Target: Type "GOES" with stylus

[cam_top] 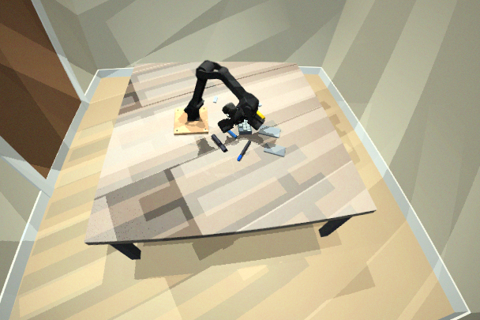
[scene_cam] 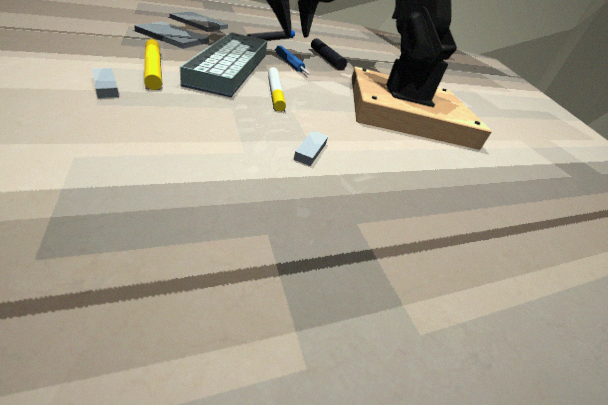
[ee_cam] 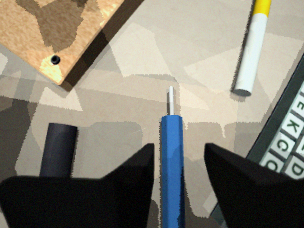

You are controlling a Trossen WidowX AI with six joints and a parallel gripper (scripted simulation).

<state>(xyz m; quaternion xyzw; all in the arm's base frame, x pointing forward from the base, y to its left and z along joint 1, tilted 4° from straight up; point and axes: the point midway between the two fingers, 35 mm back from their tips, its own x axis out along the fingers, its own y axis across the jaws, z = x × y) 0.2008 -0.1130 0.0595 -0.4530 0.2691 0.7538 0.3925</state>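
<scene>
My gripper tip is 10 mm past the blue stylus, 10 mm to the right of it and 40 mm above it. From my gripper tip the other things lie so: white marker: 10 mm ahead, 150 mm to the left, 40 mm below; stylus tip: 30 mm behind, 40 mm to the left, 40 mm below; dark cylinder: 60 mm behind, 90 mm to the right, 40 mm below.
</scene>
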